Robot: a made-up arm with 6 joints. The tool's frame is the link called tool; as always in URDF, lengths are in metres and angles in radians.
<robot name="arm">
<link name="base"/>
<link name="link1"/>
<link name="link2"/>
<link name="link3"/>
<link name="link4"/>
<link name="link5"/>
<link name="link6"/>
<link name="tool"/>
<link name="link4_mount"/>
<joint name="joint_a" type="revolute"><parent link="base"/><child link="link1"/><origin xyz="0.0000 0.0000 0.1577" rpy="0.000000 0.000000 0.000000"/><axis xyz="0 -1 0"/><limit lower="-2.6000" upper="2.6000" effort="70" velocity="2"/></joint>
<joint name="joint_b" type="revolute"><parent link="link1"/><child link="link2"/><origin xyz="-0.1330 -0.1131 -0.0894" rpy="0.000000 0.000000 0.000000"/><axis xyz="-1 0 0"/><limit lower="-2.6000" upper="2.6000" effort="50" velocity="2.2"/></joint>
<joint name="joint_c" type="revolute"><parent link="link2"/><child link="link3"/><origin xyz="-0.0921 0.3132 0.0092" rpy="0.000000 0.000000 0.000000"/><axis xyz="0 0 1"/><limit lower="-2.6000" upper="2.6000" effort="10" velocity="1.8"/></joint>
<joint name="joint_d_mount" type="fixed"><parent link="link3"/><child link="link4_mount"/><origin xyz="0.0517 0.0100 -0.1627" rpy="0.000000 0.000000 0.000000"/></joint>
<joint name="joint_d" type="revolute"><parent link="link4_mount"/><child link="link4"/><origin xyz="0.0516 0.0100 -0.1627" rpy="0.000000 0.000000 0.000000"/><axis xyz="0 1 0"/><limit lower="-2.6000" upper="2.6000" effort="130" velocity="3.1"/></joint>
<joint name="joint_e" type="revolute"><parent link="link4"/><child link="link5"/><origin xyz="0.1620 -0.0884 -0.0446" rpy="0.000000 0.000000 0.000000"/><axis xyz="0 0 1"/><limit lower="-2.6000" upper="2.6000" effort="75" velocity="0.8"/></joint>
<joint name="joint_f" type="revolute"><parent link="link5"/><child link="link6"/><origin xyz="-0.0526 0.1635 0.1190" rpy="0.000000 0.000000 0.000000"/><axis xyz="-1 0 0"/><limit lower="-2.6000" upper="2.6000" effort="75" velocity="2.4"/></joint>
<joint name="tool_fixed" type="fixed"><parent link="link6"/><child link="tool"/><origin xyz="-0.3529 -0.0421 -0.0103" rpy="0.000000 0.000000 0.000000"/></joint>
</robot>
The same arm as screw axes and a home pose.
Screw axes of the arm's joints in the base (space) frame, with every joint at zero. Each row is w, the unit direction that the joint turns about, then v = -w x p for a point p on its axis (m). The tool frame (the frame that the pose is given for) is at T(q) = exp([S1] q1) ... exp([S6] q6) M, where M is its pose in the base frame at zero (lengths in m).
S1: w 0 -1 0 v 0.1577 0.0000 0.0000
S2: w -1 0 0 v 0.0000 -0.0683 -0.1131
S3: w 0 0 1 v 0.2001 0.2251 0.0000
S4: w 0 1 0 v 0.2479 0.0000 -0.1218
S5: w 0 0 1 v 0.1317 -0.0402 0.0000
S6: w -1 0 0 v 0.0000 0.1735 0.2952
M =
1 0 0 -0.3653
0 1 0 0.2531
0 0 1 -0.1838
0 0 0 1
Joint limits (rad, base to tool): -2.6000..2.6000 -2.6000..2.6000 -2.6000..2.6000 -2.6000..2.6000 -2.6000..2.6000 -2.6000..2.6000

